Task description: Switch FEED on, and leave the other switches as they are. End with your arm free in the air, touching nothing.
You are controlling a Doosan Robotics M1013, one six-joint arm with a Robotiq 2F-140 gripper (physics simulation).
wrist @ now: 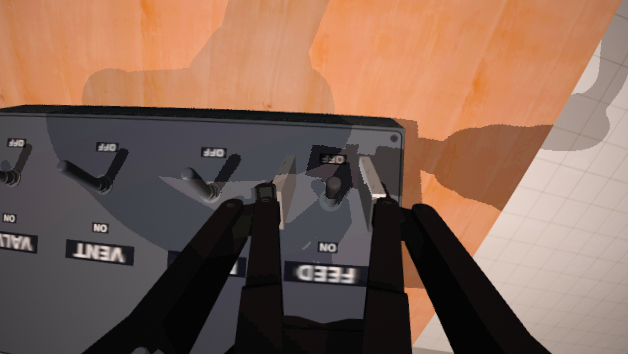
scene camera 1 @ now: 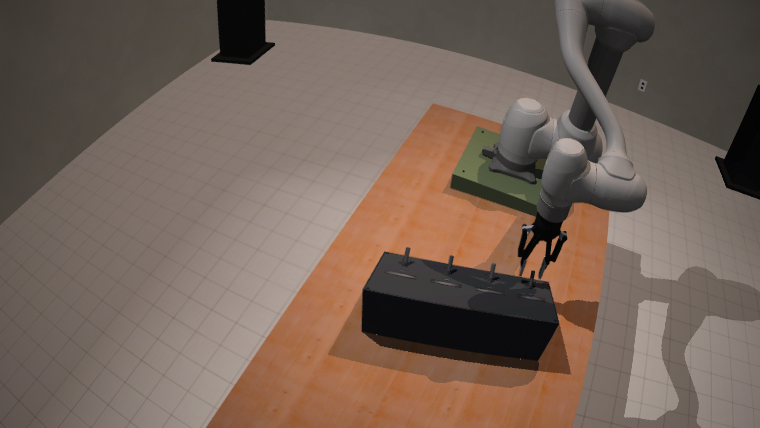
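Where they show: gripper, fingertip midpoint: (wrist: 327, 170) (scene camera 1: 530, 274); arm's base, link origin: (scene camera 1: 514, 163).
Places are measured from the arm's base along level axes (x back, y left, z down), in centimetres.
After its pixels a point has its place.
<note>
A dark switch box (scene camera 1: 457, 324) {y -5.6, x -81.2, z -6.3 cm} (wrist: 45, 295) {y -17.8, x -75.2, z -9.6 cm} bears a row of toggle levers. The FEED lever (scene camera 1: 531, 279) {y 11.5, x -60.2, z -6.1 cm} (wrist: 333, 187) {y 11.4, x -58.2, z -7.7 cm} is at the box's right end and leans toward its OFF label (wrist: 333, 159) {y 11.5, x -57.9, z -2.2 cm}, away from its ON label (wrist: 328, 247) {y 12.1, x -65.5, z -6.1 cm}. The lever beside it (scene camera 1: 492, 272) {y -0.3, x -61.1, z -6.2 cm} (wrist: 199, 182) {y 0.1, x -59.9, z -6.6 cm}, the VENT lever (scene camera 1: 450, 264) {y -12.2, x -62.0, z -6.3 cm} (wrist: 82, 175) {y -11.8, x -61.2, z -6.3 cm} and the far-left lever (scene camera 1: 407, 256) {y -24.0, x -63.0, z -6.1 cm} (wrist: 10, 175) {y -23.6, x -63.7, z -4.5 cm} also lean to the OFF side. My gripper (scene camera 1: 531, 273) {y 10.9, x -57.8, z -5.5 cm} (wrist: 327, 170) {y 10.9, x -57.8, z -5.5 cm} is part open and empty, above the FEED lever, with a fingertip to either side of it in the wrist view.
The box stands on a wooden table (scene camera 1: 319, 319) {y -41.6, x -83.4, z 5.4 cm} (wrist: 400, 60) {y 17.7, x -47.8, z 5.4 cm}. Behind it the arm's base stands on a green plate (scene camera 1: 465, 178) {y -16.1, x -17.2, z -0.7 cm}. The table's right edge lies close beyond the box's FEED end. The neighbouring lever stands just left of the left finger in the wrist view.
</note>
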